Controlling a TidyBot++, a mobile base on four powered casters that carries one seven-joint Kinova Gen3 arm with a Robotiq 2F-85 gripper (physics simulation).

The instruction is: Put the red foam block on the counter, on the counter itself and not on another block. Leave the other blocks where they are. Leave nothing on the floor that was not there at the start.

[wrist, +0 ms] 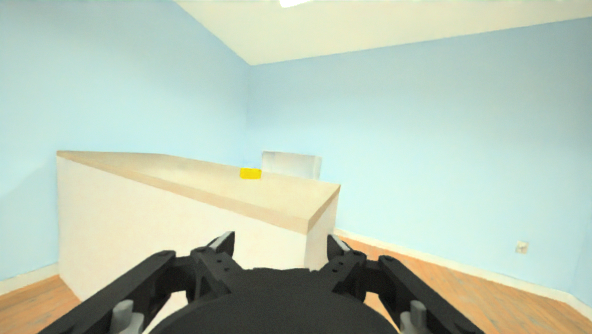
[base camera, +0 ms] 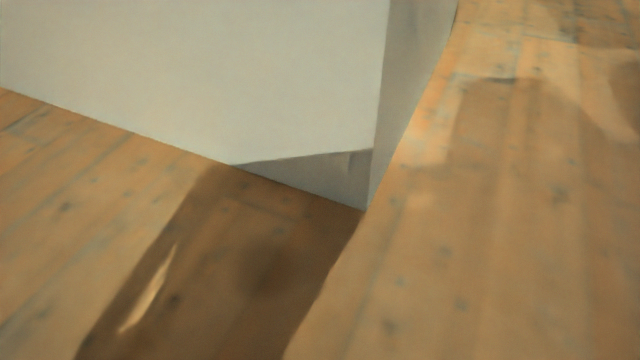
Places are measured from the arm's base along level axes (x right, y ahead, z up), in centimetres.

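Pixels of known places: gripper, fingertip midpoint: [wrist: 281, 243].
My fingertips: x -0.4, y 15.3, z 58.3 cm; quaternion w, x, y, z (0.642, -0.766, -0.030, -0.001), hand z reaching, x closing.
Note:
Behind a point stands the place of what it marks.
The counter [wrist: 270, 197] @[x -6.0, y 52.4, z 51.3 cm] stands ahead in the wrist view, with a pale tan top and white sides. Its white side [base camera: 200, 75] @[x -13.8, y 46.1, z -25.7 cm] fills the upper left of the base camera view, close by. A yellow block [wrist: 250, 173] @[x -20.3, y 80.5, z 54.1 cm] sits on the counter's top near the far edge. The red foam block does not show in either view. My gripper [wrist: 281, 243] @[x -0.4, y 15.3, z 58.3 cm] is open, with nothing between its fingers; in the wrist view its fingertips show in front of the counter's near side and right corner.
A white object [wrist: 291, 165] @[x 0.0, y 236.7, z 47.4 cm] shows behind the counter's far edge. Light blue walls [wrist: 450, 140] @[x 165.7, y 168.1, z 97.6 cm] meet in a corner behind the counter. Wooden floor [base camera: 500, 225] @[x 20.9, y 35.3, z -39.7 cm] [wrist: 480, 305] @[x 164.1, y 115.7, z -39.6 cm] runs along the counter's right side. A wall outlet [wrist: 521, 247] @[x 226.2, y 140.2, z 0.5 cm] is low on the right wall.

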